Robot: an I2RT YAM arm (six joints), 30 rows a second.
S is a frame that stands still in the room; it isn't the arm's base.
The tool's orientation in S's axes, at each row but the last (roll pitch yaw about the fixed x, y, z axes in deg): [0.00, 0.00, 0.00]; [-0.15, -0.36, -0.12]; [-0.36, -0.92, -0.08]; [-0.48, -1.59, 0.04]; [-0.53, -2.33, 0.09]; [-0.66, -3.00, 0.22]
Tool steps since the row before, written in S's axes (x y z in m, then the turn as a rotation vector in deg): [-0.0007, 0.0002, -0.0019, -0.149, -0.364, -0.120]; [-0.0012, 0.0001, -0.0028, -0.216, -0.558, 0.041]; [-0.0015, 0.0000, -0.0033, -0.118, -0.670, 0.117]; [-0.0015, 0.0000, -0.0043, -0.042, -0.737, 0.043]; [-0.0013, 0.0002, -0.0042, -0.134, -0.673, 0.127]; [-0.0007, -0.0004, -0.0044, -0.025, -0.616, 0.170]
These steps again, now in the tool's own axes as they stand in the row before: [-0.0007, 0.0002, -0.0019, -0.149, -0.364, -0.120]; [-0.0012, 0.0001, -0.0028, -0.215, -0.559, 0.041]; [-0.0016, 0.0000, -0.0033, -0.115, -0.671, 0.115]; [-0.0016, 0.0000, -0.0043, -0.041, -0.737, 0.038]; [-0.0015, 0.0002, -0.0041, -0.130, -0.674, 0.126]; [-0.0009, -0.0003, -0.0044, -0.018, -0.618, 0.164]
